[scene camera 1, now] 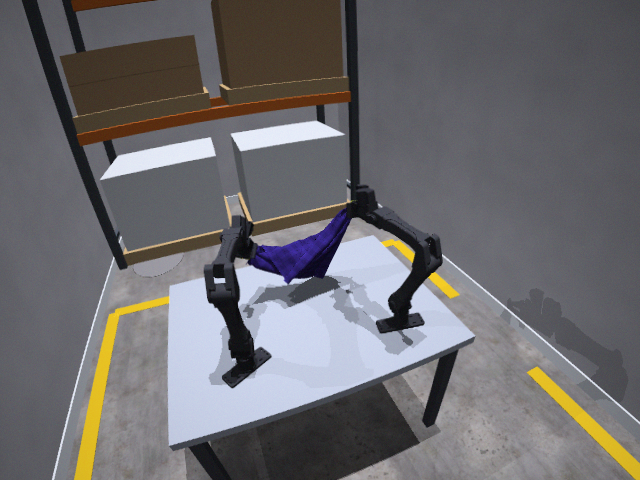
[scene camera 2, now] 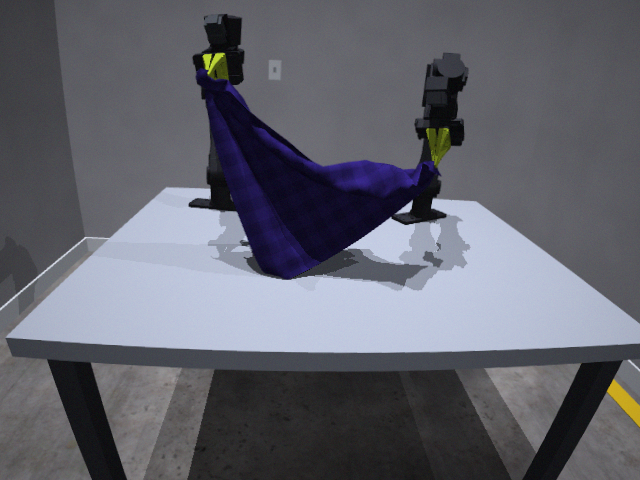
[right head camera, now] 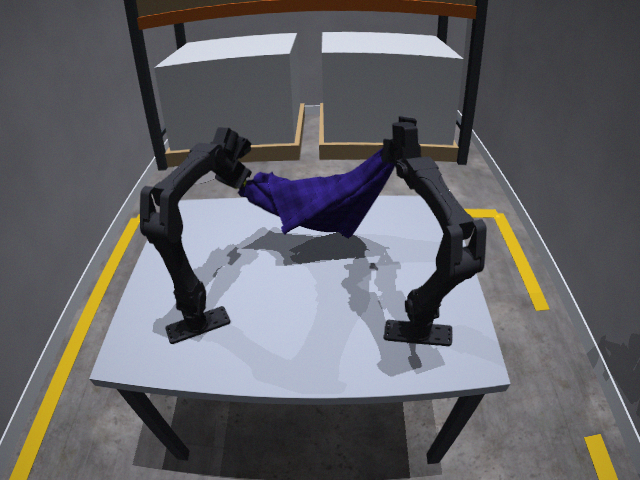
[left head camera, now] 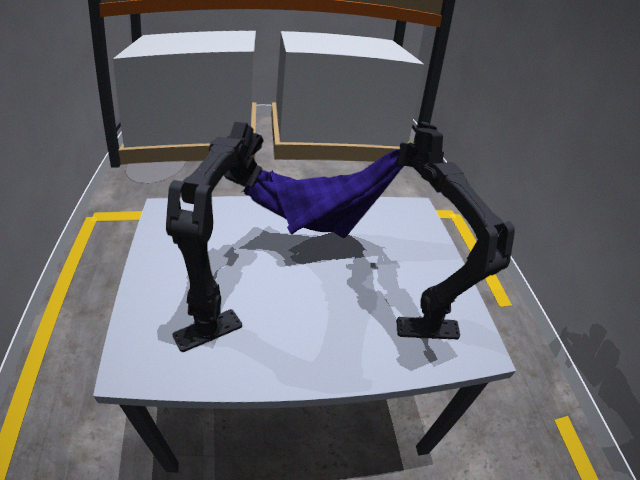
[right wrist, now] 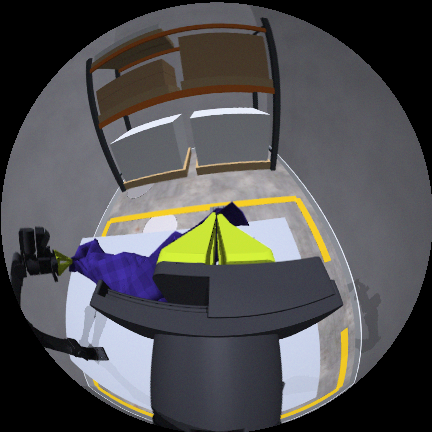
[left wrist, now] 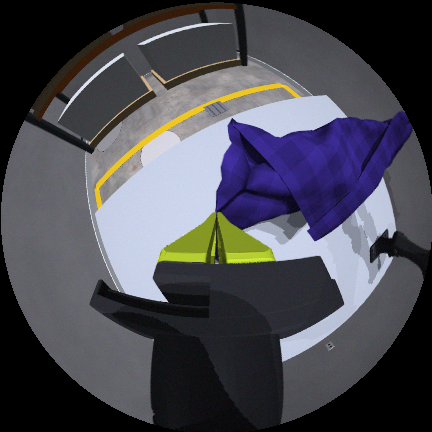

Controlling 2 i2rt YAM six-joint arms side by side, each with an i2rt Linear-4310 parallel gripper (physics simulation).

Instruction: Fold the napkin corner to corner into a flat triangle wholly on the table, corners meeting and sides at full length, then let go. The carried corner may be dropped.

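Note:
The purple checked napkin (left head camera: 320, 198) (right head camera: 320, 198) (scene camera 1: 297, 255) (scene camera 2: 310, 217) (left wrist: 320, 165) (right wrist: 120, 272) hangs creased between both grippers above the table (left head camera: 248, 372) (right head camera: 248, 369) (scene camera 2: 330, 325). Its middle sags, and two pointed parts hang down in the left head camera. My left gripper (scene camera 2: 436, 164) (left wrist: 216, 217) (right wrist: 71, 260) is shut on one end of the napkin. My right gripper (scene camera 2: 207, 74) (right wrist: 215, 218) is shut on the other end and is higher than the left one. In scene camera 2 the lowest part of the napkin is close to the table; whether it touches is unclear.
A rack (left head camera: 105, 93) (scene camera 1: 353, 103) with large grey boxes (left head camera: 186, 98) (left head camera: 351, 98) stands behind the table. Both arm bases (left head camera: 206, 330) (left head camera: 428, 328) sit on the near part of the table. Yellow tape (left head camera: 38, 330) marks the floor around it.

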